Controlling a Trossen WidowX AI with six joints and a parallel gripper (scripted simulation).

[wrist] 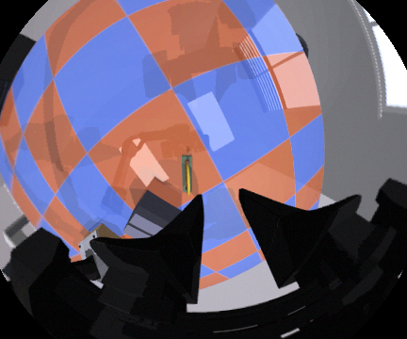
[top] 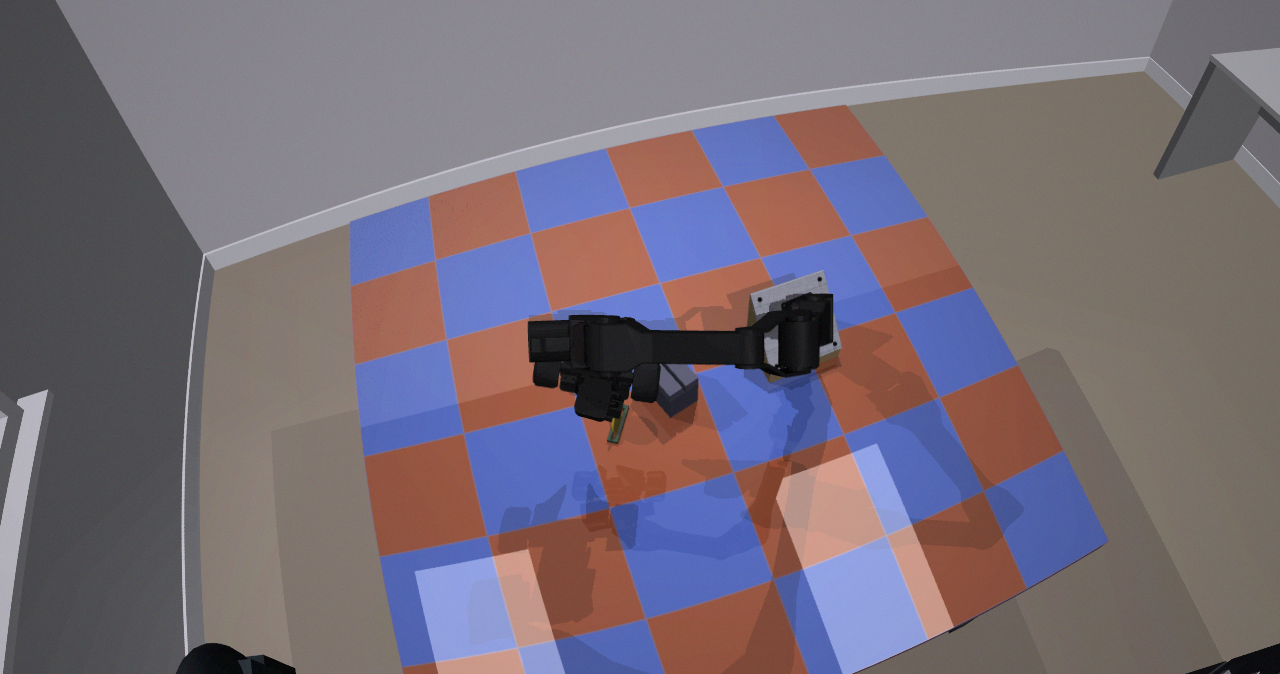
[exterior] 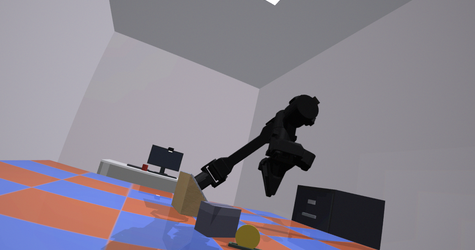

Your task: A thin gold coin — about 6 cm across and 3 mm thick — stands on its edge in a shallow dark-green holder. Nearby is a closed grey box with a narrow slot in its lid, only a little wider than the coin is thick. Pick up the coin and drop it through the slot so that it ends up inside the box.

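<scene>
The coin is 40 mm behind my gripper tip, 10 mm to the right of it and 100 mm below it.
</scene>
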